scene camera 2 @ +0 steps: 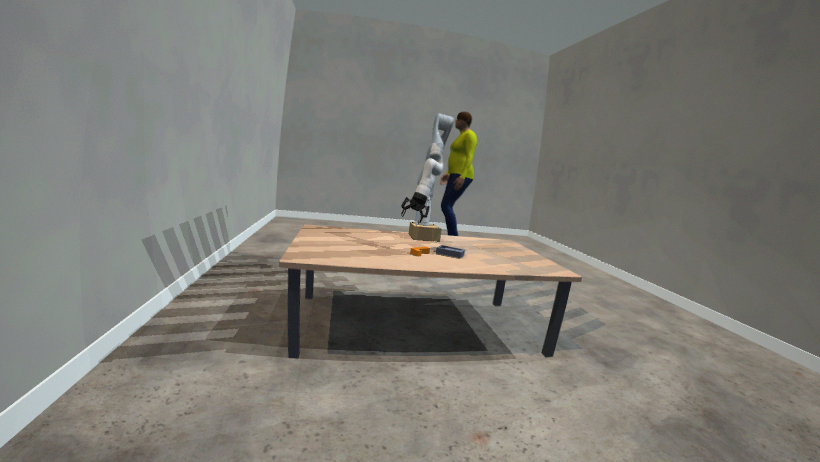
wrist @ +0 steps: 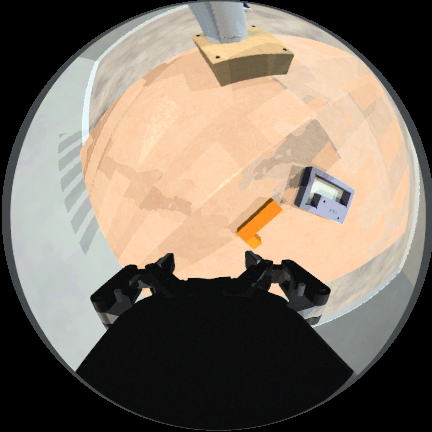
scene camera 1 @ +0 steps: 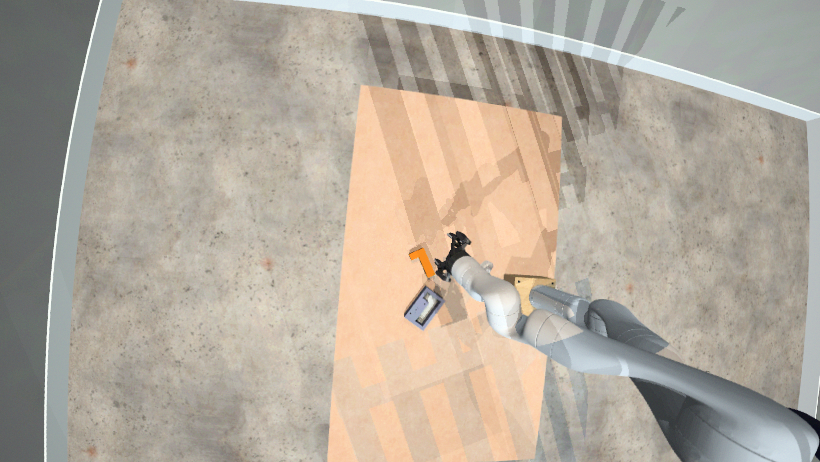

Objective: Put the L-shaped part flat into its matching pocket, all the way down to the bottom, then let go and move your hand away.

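Seen in the pictures: gripper, fingertip midpoint: [scene camera 2: 410, 219] [wrist: 209, 259] [scene camera 1: 442, 247]; arm's base, origin of the base link: [scene camera 2: 421, 224] [wrist: 226, 35] [scene camera 1: 539, 296].
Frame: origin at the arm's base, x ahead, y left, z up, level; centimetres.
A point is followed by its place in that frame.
The orange L-shaped part [scene camera 1: 424, 264] {z -5.4, x 44.8, y -8.4 cm} [scene camera 2: 420, 251] {z -5.9, x 50.0, y -10.1 cm} [wrist: 260, 218] {z -5.4, x 43.6, y -8.5 cm} lies on the table beside the blue-grey block [scene camera 1: 414, 312] {z -4.7, x 47.0, y 9.8 cm} [scene camera 2: 450, 254] {z -7.1, x 47.6, y 7.0 cm} [wrist: 329, 212] {z -4.8, x 46.5, y 7.8 cm}, apart from it. The block has a recessed pocket on its top with a pale floor, and no part sits in it. My gripper [scene camera 1: 447, 253] {z 8.8, x 41.7, y -15.7 cm} [scene camera 2: 413, 216] {z 8.8, x 41.7, y -15.7 cm} [wrist: 209, 259] {z 8.8, x 41.7, y -15.7 cm} is open and empty, held well above the table. In the scene camera 1 view it shows just right of the L-shaped part. In the wrist view the part lies beyond the right fingertip, and the block is farther to the right.
A wooden base block [scene camera 1: 525, 284] {z 0.3, x 6.6, y -4.3 cm} [scene camera 2: 424, 232] {z -3.2, x 11.0, y -0.1 cm} [wrist: 257, 71] {z -6.0, x 11.0, y 2.5 cm} stands at the table's far side, under the arm's base. A person [scene camera 2: 463, 152] in a yellow top stands behind the table [scene camera 1: 372, 218] {z -8.4, x 66.0, y -24.0 cm} [scene camera 2: 344, 262] {z -8.4, x 70.1, y -48.7 cm}, close to the arm. Striped shadows cross the table top.
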